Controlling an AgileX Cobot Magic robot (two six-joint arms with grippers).
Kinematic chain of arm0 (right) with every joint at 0, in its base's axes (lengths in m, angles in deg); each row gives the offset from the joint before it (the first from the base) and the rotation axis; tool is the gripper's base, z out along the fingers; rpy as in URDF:
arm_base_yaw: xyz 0 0 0.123 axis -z
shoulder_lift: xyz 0 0 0 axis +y
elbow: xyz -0.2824 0 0.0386 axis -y
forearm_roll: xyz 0.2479 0 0.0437 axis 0.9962 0 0.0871
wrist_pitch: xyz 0 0 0 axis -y
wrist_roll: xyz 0.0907 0 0.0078 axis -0.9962 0 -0.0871
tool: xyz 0 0 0 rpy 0 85 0
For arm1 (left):
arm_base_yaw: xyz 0 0 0.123 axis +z
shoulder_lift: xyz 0 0 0 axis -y
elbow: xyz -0.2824 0 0.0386 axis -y
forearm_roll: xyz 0.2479 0 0.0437 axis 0.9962 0 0.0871
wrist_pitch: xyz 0 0 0 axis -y
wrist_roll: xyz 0.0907 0 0.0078 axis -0.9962 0 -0.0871
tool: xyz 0 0 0 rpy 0 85 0
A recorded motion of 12 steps. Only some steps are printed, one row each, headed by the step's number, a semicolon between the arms.
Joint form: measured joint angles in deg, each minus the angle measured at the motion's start. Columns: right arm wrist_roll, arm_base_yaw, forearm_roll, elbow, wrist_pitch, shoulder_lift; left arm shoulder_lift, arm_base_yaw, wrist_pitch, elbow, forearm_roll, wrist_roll.
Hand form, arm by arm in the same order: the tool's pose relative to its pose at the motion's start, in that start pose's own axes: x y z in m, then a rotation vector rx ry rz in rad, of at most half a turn. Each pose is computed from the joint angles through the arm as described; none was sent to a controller.
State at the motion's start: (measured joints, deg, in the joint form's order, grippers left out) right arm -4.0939 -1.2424 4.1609 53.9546 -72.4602 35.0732; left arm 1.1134 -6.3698 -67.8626 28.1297 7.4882 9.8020
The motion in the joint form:
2: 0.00 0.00 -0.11 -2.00 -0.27 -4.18; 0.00 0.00 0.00 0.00 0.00 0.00
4: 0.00 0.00 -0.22 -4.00 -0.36 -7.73; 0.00 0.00 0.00 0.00 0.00 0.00
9: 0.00 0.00 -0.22 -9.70 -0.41 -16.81; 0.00 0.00 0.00 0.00 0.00 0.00
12: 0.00 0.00 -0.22 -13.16 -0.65 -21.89; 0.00 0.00 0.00 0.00 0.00 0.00
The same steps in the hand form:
2: 0.0156 -0.0012 -0.0066 -0.0014 -0.0332 -0.0032; 0.0000 0.0000 0.0000 0.0000 0.0000 0.0000
4: 0.0294 -0.0024 -0.0099 -0.0019 -0.0587 -0.0055; 0.0000 0.0000 0.0000 0.0000 0.0000 0.0000
9: 0.0651 -0.0056 -0.0111 -0.0073 -0.1164 -0.0095; 0.0000 0.0000 0.0000 0.0000 0.0000 0.0000
12: 0.0851 -0.0077 -0.0078 -0.0096 -0.1403 -0.0114; 0.0000 0.0000 0.0000 0.0000 0.0000 0.0000

